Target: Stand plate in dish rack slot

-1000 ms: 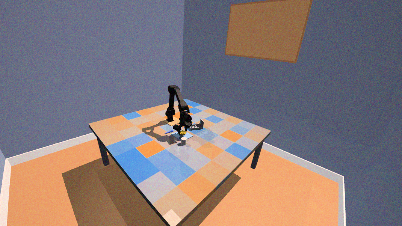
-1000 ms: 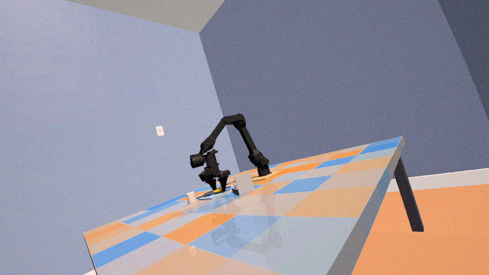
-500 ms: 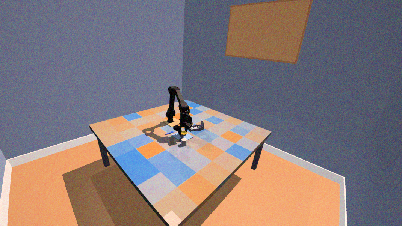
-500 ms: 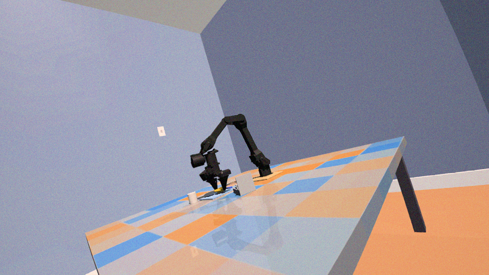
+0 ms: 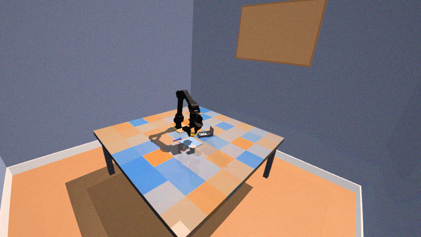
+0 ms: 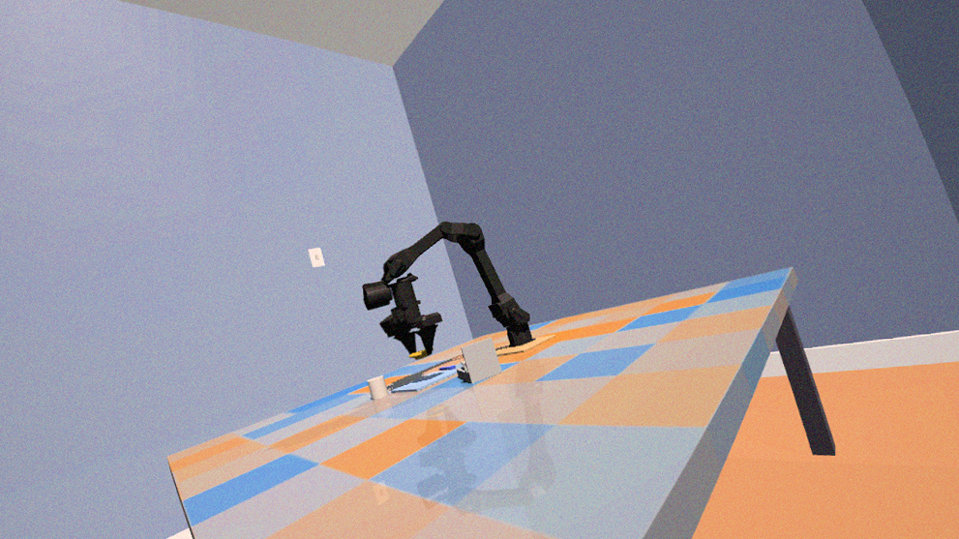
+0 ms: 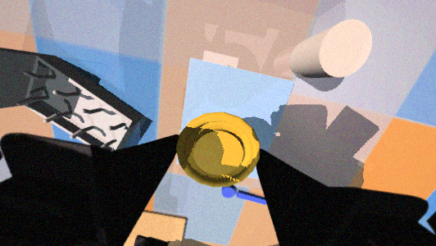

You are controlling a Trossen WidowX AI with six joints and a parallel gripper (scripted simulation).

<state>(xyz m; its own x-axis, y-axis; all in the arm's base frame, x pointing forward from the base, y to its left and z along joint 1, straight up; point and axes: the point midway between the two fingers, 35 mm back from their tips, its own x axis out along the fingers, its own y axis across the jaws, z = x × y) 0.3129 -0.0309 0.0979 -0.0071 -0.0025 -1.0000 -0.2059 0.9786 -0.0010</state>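
The grey dish rack is 180 mm to the left of my gripper tip, 50 mm below it and 50 mm behind it. The rest, counted from my gripper tip: light blue mat 70 mm below, 10 mm to the right; then white cup 120 mm ahead, 70 mm to the right, 50 mm below; then yellow plate 10 mm above.
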